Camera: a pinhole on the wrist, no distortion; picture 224 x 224 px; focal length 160.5 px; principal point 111.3 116.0 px. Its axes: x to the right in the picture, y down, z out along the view. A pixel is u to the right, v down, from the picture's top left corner.
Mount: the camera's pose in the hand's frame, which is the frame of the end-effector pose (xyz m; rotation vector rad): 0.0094 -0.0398 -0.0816 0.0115 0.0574 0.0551
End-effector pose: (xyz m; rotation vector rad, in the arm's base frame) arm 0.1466 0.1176 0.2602 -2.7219 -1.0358 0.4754
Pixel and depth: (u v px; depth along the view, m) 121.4 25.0 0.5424
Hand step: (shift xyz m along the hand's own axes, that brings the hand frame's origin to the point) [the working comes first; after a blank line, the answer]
In the camera's frame: 0.0341 -0.3075 0.5424

0.0915 -0.3503 0.4539
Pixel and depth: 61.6 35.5 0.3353
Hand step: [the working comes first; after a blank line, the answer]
In the camera's frame: -0.1038 -0.1682 0.3353

-0.0656 -0.2168 0.2568
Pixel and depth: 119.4 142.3 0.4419
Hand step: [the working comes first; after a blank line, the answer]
In the camera's frame: 0.0223 0.0724 0.4419

0.0531 0.0294 0.3592
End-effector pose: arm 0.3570 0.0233 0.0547 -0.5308 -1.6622 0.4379
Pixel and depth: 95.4 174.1 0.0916
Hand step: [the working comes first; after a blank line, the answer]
In the camera's frame: -0.0091 0.0332 0.0916

0.0038 -0.0081 0.0108
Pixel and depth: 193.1 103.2 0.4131
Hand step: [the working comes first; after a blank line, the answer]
In the camera's frame: 0.2105 -0.0329 0.4131

0.2449 -0.0651 0.3184
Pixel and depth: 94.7 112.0 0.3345
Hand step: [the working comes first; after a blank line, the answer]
In the camera's frame: -0.0346 -0.0083 0.3345

-0.0053 -0.0534 0.2542
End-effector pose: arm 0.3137 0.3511 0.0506 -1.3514 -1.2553 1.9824
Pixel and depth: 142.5 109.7 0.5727
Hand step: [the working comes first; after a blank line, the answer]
In the camera's frame: 0.1113 -0.0225 0.5727

0.1546 -0.0618 0.4835
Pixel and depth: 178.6 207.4 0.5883
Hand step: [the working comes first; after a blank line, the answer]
In the camera's frame: 0.2467 0.3350 0.5883

0.2709 0.3025 0.4960
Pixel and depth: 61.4 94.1 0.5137
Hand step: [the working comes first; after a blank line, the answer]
In the camera's frame: -0.1597 -0.0701 0.5137

-0.1164 -0.1237 0.4394
